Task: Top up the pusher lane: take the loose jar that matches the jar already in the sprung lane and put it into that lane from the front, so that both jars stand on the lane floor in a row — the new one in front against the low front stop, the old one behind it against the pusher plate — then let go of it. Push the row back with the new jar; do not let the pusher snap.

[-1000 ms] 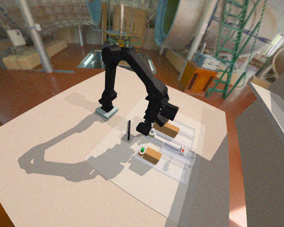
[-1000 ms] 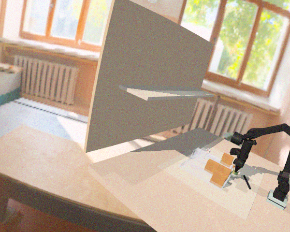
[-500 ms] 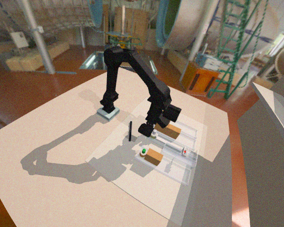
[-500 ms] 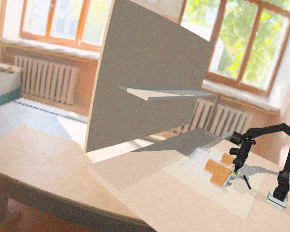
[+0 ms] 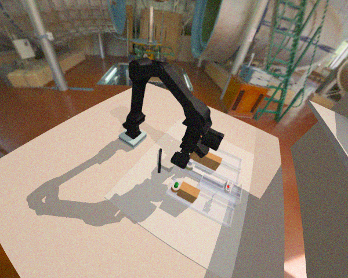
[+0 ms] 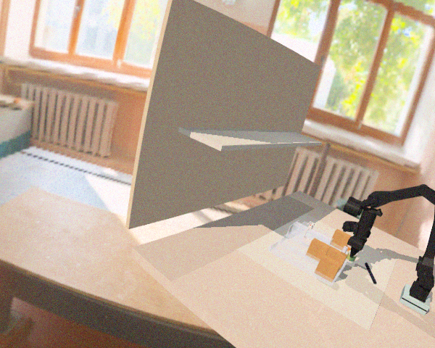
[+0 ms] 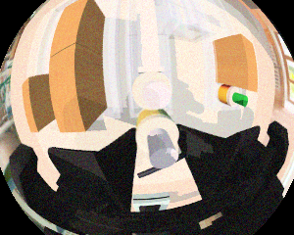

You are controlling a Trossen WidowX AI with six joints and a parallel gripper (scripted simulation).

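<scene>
Right now my gripper tip is 100 mm past the thin black stick, 50 mm above it and 40 mm to the left of it. From my gripper tip the other things lie so: shelf (540 mm ahead, 310 mm above, 30 mm to the left); then red mark (220 mm ahead, 20 mm to the right, 20 mm above).
</scene>
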